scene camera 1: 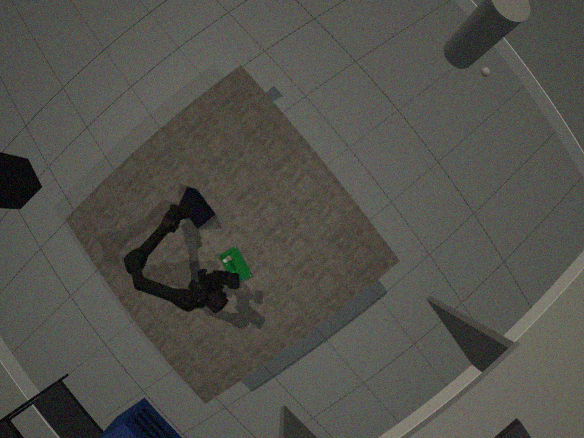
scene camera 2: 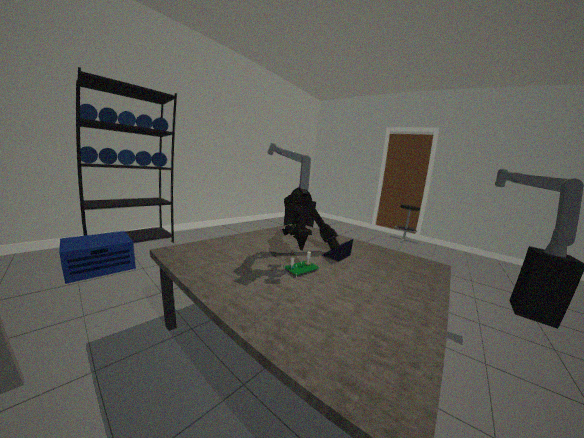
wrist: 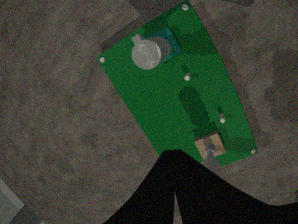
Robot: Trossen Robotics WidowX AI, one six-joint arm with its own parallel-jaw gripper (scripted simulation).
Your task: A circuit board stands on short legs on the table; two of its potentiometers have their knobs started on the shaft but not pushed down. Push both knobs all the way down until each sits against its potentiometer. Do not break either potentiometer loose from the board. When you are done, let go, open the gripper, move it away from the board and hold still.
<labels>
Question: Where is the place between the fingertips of my gripper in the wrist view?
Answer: At 171,157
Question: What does my gripper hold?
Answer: Nothing.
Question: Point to a pale round knob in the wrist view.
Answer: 148,53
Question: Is my gripper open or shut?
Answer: Shut.
</labels>
